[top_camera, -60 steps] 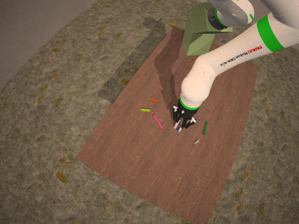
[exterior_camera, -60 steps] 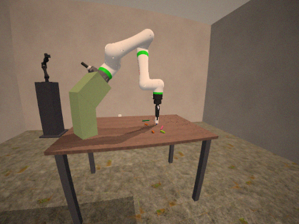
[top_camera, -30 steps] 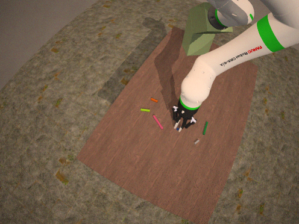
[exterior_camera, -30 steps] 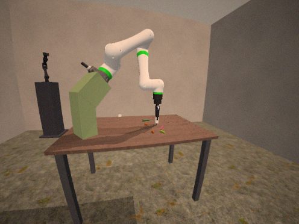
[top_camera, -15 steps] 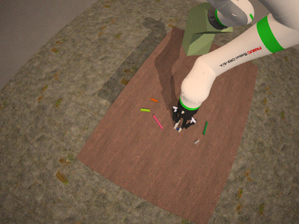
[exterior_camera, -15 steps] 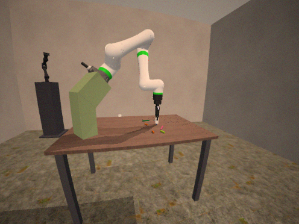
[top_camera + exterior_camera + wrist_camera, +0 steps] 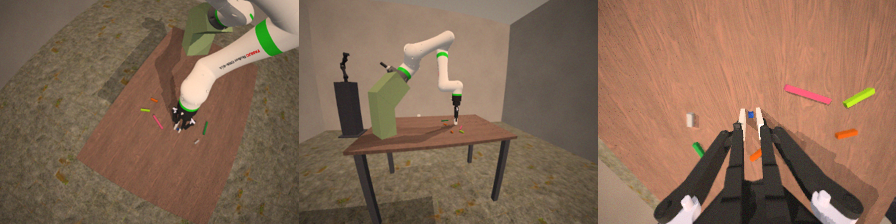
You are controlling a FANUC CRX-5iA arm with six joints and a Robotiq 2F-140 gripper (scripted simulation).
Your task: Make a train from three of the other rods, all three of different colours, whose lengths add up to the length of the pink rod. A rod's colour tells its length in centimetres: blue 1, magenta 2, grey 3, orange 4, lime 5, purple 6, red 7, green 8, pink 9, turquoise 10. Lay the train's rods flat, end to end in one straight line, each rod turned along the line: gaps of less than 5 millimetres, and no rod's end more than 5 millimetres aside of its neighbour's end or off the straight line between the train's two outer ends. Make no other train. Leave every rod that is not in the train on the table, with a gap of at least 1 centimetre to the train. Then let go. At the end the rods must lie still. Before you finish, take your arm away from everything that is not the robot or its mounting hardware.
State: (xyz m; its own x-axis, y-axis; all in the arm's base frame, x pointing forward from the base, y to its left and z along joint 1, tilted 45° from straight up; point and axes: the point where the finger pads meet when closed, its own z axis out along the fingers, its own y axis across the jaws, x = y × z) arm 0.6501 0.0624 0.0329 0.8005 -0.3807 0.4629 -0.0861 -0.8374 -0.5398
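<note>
My gripper is now 3 cm above the blue rod. From my hand the other things lie so: green rod (9 cm behind, 13 cm to the left, 3 cm below); pink rod (2 cm ahead, 11 cm to the right, 3 cm below); grey rod (1 cm ahead, 13 cm to the left, 3 cm below).
</note>
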